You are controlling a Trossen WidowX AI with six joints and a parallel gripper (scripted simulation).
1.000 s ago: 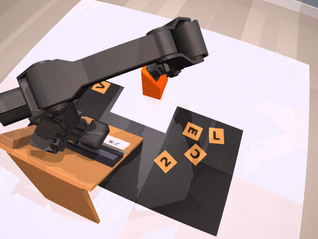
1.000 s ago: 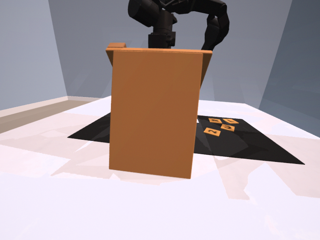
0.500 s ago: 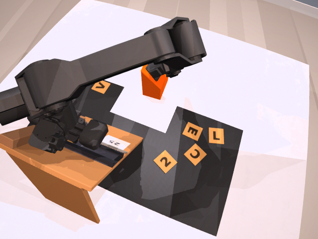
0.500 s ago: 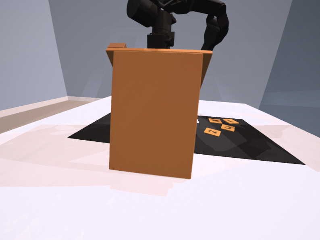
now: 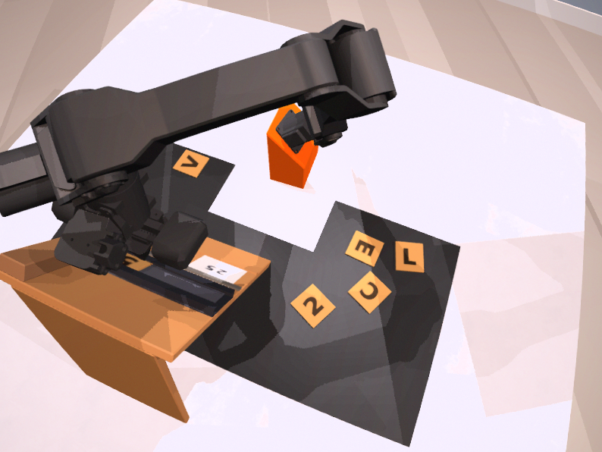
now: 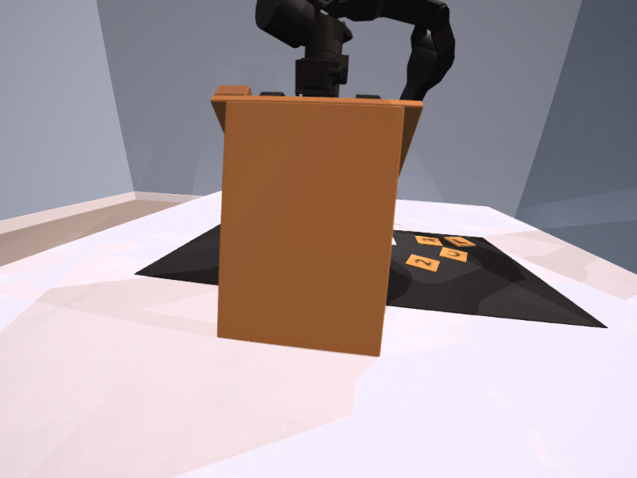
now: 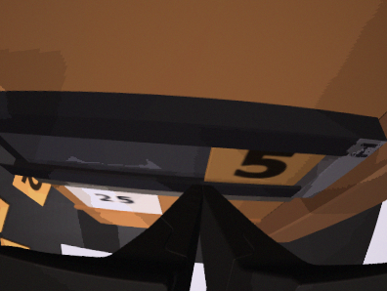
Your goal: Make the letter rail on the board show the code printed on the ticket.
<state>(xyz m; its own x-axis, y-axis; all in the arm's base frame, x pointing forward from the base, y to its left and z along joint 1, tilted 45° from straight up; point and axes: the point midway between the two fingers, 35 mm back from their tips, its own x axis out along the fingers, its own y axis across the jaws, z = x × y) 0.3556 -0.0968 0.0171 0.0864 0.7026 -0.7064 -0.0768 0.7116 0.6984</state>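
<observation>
Now: the tile marked 5 3 cm to the right of my gripper tip, 2 cm below it and 2 cm ahead of it. Also, from my gripper tip: black mat: 20 cm below, 15 cm behind, 7 cm to the left; then tile marked 2: 22 cm to the left, 19 cm below, 9 cm behind; then white ticket: 10 cm below, 7 cm to the left, 5 cm behind.
</observation>
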